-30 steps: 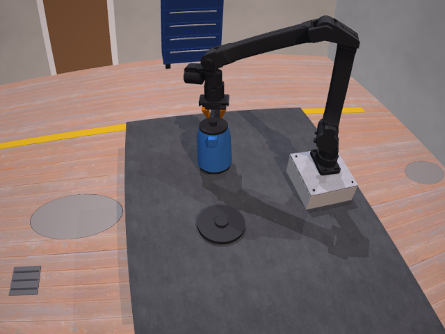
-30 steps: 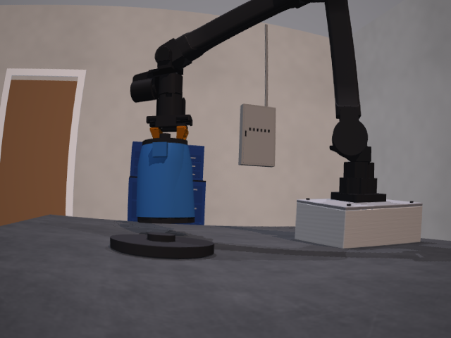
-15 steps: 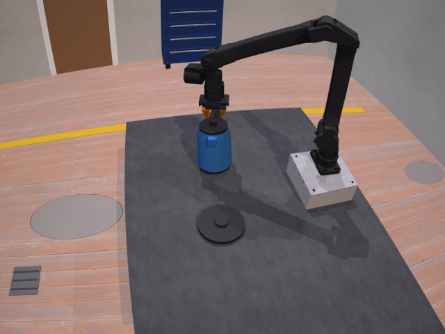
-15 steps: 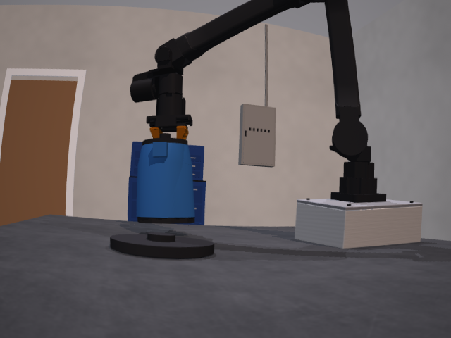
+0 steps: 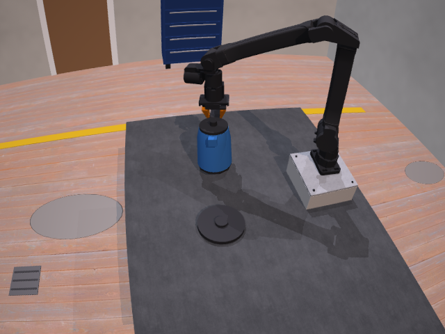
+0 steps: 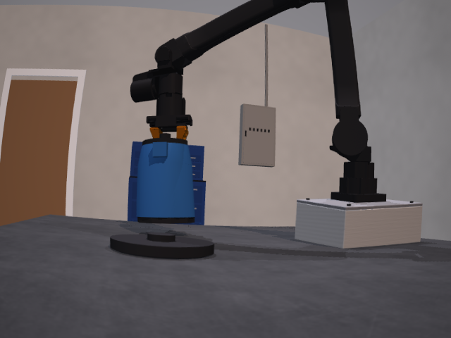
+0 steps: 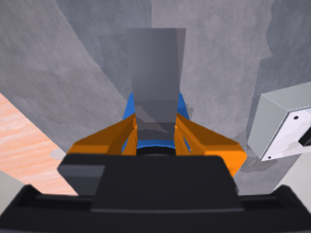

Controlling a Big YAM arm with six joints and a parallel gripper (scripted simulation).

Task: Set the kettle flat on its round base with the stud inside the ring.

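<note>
My gripper is now 30 mm to the right of the blue kettle and 50 mm above it. From my hand the other things lie so: black round base: 20 mm ahead, 340 mm to the left, 160 mm below.
</note>
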